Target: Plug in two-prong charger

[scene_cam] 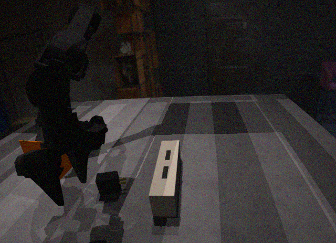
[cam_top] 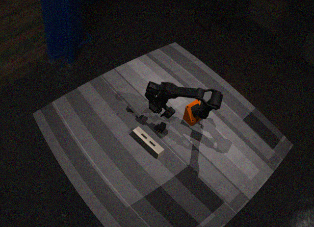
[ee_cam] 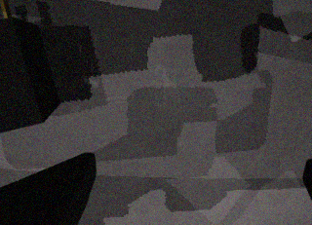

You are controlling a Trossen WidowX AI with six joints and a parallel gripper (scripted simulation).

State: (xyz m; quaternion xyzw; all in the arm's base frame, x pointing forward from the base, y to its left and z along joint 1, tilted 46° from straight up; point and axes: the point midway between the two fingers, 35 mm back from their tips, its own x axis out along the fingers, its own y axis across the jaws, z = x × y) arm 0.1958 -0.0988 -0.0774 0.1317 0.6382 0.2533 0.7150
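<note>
My gripper tip is 10 cm to the right of the two-prong charger, 5 cm above it and 3 cm short of it.
</note>
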